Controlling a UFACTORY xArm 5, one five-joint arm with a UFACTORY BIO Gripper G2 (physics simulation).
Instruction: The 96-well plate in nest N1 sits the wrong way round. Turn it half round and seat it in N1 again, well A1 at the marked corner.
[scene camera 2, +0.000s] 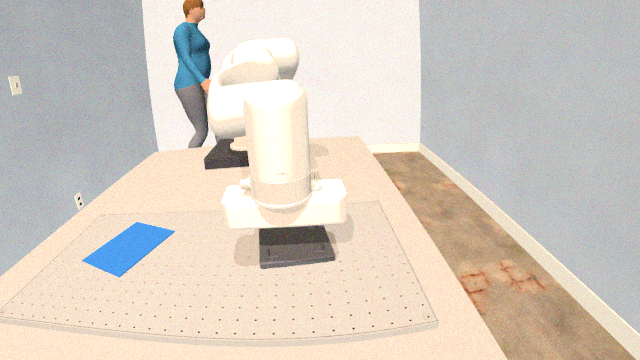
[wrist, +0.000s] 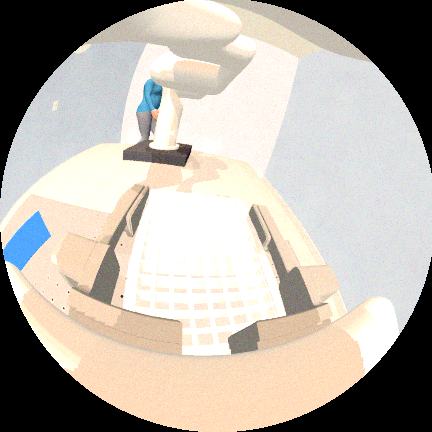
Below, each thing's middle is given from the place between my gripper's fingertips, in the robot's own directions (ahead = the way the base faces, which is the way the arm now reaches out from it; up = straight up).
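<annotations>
From my hand, the white 96-well plate (wrist: 197, 258) is 1 cm to the left, 5 cm ahead and 1 cm below. The dark grey nest (scene camera 2: 295, 246) is also 1 cm to the left of my hand and 5 cm ahead of it, yet 9 cm below it. As for the blue rectangle (scene camera 2: 121, 253), I find it 9 cm ahead of my hand, 33 cm to the right of it and 10 cm below it.
</annotations>
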